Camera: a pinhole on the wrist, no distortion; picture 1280 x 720 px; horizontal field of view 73.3 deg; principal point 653.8 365.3 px. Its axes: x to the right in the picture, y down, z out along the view. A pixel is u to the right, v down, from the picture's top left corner.
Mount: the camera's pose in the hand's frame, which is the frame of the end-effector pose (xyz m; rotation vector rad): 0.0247 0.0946 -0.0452 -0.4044 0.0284 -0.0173
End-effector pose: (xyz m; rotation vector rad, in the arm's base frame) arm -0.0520 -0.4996 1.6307 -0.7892 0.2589 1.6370
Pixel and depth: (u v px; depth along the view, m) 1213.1 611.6 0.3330
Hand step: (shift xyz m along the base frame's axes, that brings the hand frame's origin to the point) -0.3719 0.2501 -0.0738
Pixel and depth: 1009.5 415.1 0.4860
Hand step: -0.4286 0.3374 0.0579
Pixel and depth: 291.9 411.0 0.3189
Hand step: -0.3057 0.0059 0.1817
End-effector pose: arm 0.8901 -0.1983 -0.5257 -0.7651 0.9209 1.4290
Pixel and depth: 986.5 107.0 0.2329
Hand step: -0.1149 0.2314 -0.0041
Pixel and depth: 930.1 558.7 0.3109
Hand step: -0.2730 0.2563 0.0066
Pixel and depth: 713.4 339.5 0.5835
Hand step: -0.2781 0.4848 0.1890
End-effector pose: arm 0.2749 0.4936 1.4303 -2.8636 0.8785 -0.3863
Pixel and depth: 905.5 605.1 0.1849
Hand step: -0.0175 -0.2198 -0.1218
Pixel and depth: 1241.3 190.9 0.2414
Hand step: 0.1349 -0.2192 -0.1703
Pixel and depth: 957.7 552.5 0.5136
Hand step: 0.0721 -0.4364 -0.3919
